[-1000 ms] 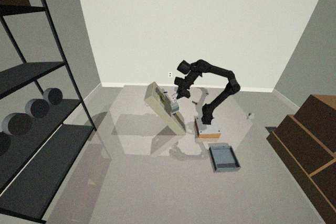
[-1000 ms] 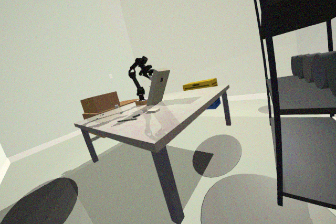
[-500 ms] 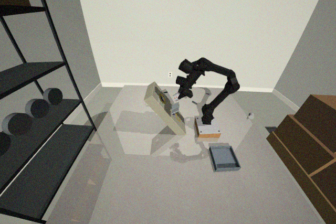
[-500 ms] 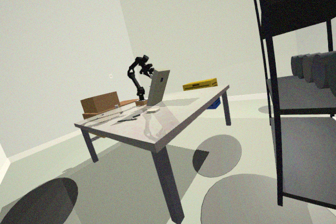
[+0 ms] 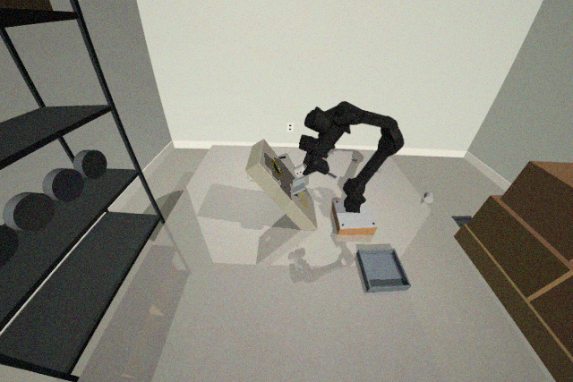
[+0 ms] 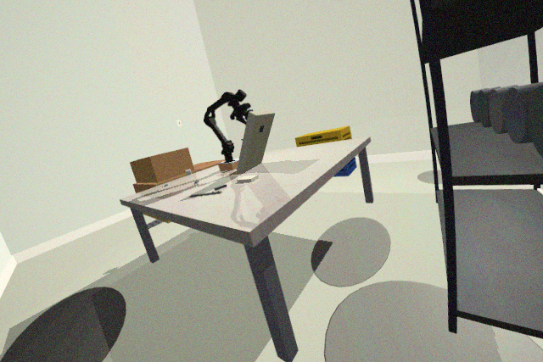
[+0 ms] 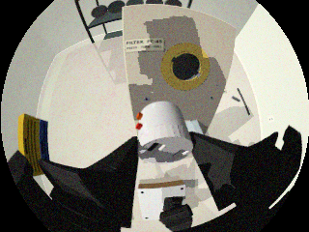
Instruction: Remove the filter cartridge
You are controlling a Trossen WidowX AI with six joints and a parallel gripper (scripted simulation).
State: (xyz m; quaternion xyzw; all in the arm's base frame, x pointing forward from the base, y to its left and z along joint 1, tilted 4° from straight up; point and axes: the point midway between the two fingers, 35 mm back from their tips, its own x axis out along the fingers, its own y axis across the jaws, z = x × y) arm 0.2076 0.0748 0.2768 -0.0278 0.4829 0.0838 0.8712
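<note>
The grey tray is 34 cm behind my gripper tip, 28 cm below it and 18 cm to the left of it. The rest, counted from my gripper tip: beige service panel 11 cm below, 7 cm ahead, 4 cm to the right; then round filter cartridge right at my gripper tip.
</note>
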